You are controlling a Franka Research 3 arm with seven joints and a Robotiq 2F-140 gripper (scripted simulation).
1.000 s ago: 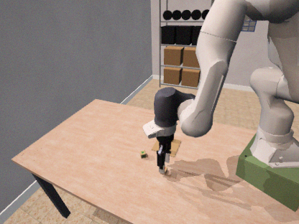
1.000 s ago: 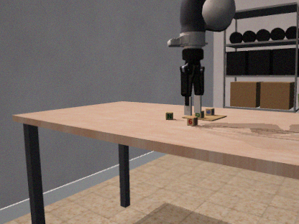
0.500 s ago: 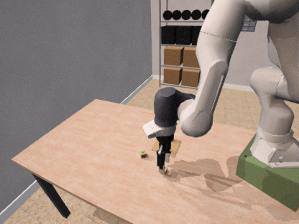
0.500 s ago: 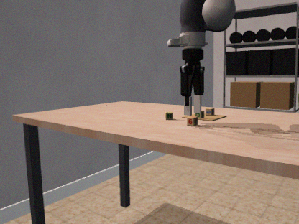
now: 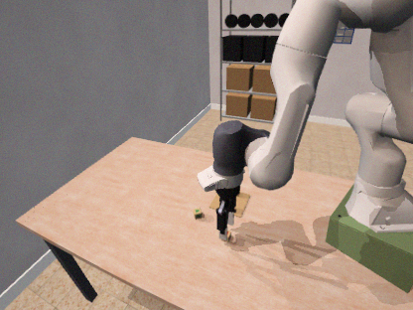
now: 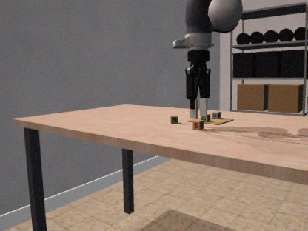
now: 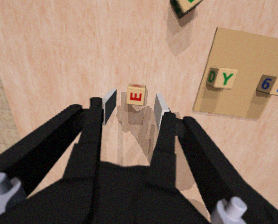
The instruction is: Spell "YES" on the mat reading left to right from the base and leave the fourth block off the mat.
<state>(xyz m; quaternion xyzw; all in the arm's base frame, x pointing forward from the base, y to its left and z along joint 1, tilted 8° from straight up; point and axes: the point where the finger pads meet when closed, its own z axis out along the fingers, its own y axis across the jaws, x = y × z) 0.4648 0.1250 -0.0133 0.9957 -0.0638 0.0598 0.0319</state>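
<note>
Now: hand 6 cm above the E block. Round my hand: green N block: 13 cm ahead, 7 cm to the right, 6 cm below; Y block: 3 cm ahead, 14 cm to the right, 5 cm below; tan mat: 2 cm ahead, 19 cm to the right, 7 cm below.
</note>
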